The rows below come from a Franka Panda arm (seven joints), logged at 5 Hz.
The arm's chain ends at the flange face. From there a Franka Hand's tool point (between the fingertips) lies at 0.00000 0.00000 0.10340 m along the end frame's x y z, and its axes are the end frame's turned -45 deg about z.
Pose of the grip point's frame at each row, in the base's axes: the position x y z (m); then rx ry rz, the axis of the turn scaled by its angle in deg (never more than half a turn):
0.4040 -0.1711 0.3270 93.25 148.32 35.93
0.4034 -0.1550 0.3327 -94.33 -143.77 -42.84
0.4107 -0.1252 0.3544 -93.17 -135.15 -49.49
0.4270 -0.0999 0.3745 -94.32 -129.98 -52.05
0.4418 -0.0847 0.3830 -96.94 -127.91 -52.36
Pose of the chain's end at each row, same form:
0.3806 -0.2045 0.4220 -137.95 -97.83 -32.71
0.3809 -0.1982 0.4239 -134.67 -91.62 -35.93
0.3906 -0.1803 0.4395 -129.83 -84.05 -38.46
0.4072 -0.1597 0.4565 -128.73 -78.99 -39.28
0.4205 -0.1443 0.4647 -130.21 -76.22 -39.53

